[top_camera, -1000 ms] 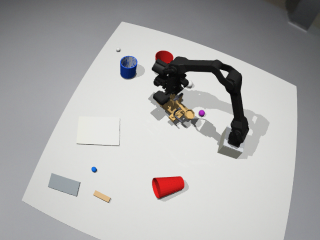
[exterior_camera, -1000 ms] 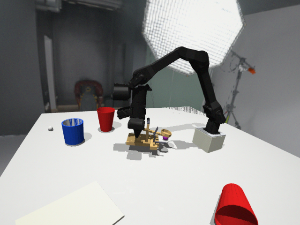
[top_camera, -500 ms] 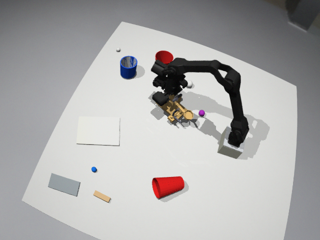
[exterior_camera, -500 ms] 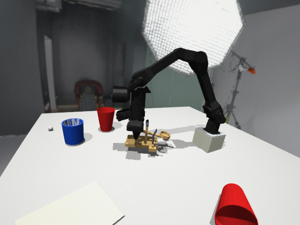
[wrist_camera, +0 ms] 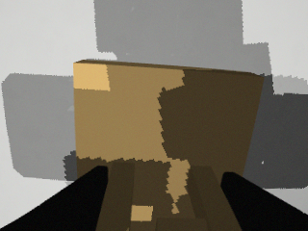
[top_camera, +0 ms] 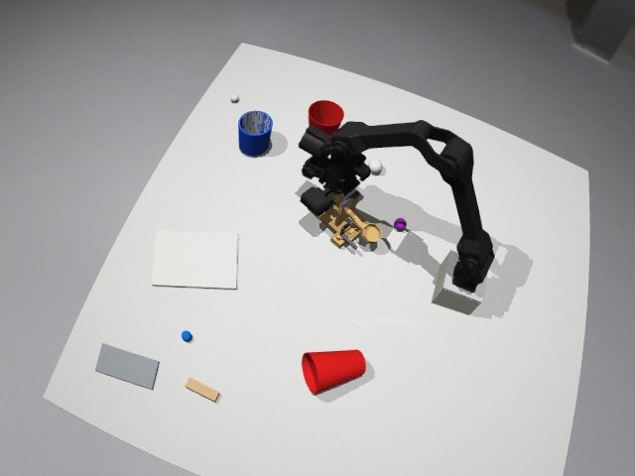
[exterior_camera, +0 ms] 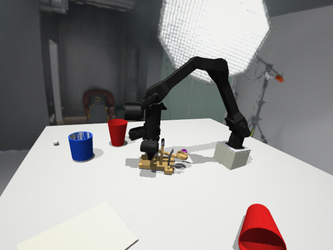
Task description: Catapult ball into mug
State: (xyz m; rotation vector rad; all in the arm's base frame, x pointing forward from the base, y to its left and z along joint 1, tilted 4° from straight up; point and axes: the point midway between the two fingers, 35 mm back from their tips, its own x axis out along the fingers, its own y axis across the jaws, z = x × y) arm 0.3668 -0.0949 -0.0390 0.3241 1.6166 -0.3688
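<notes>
My gripper tip is 18 cm past the purple ball, 3 cm to the left of it and 2 cm above it. From my gripper tip the other things lie so: wooden catapult: 6 cm behind, 5 cm to the left, 2 cm above; cream sheet: 26 cm to the left, 26 cm ahead, 3 cm below; blue mug: 26 cm ahead, 12 cm to the right, 1 cm below.
</notes>
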